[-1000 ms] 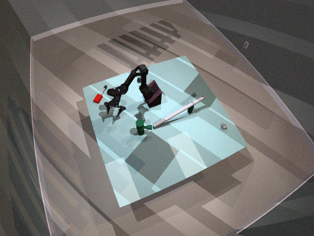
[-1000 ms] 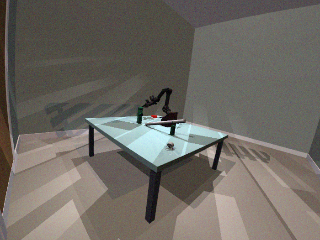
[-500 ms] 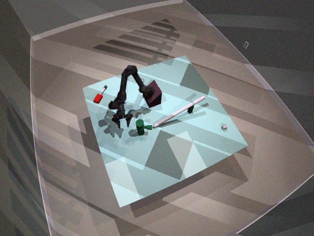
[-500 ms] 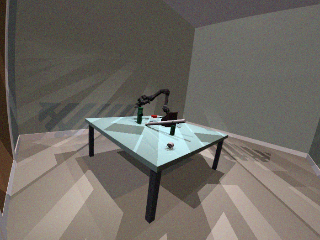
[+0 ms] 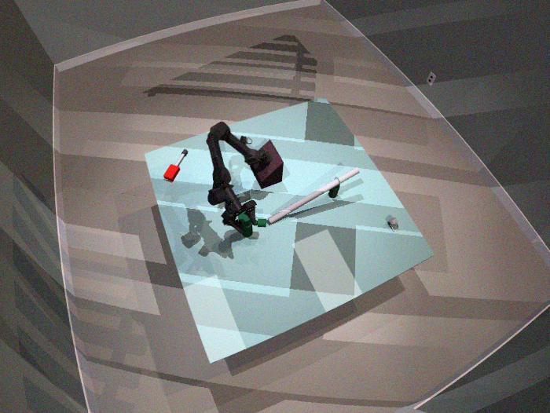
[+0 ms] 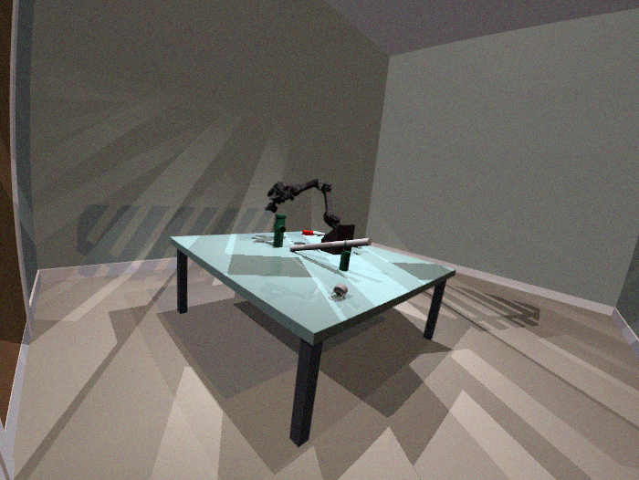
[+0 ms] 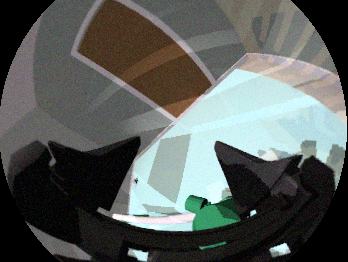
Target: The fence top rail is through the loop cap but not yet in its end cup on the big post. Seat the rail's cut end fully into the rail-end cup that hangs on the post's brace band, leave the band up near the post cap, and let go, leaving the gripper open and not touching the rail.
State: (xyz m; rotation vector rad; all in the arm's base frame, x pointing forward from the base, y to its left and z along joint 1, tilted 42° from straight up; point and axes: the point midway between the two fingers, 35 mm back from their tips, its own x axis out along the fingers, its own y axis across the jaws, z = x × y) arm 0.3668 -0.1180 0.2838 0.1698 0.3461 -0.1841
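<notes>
Right now the green rail-end cup is 14 cm below my gripper tip, 8 cm to the left of it and 7 cm behind it. Round my gripper tip: small green post: 55 cm to the left, 16 cm below, 10 cm behind; small dark fitting: 66 cm behind, 27 cm to the left, 25 cm below; red-handled tool: 69 cm behind, 25 cm below, 18 cm to the right.
</notes>
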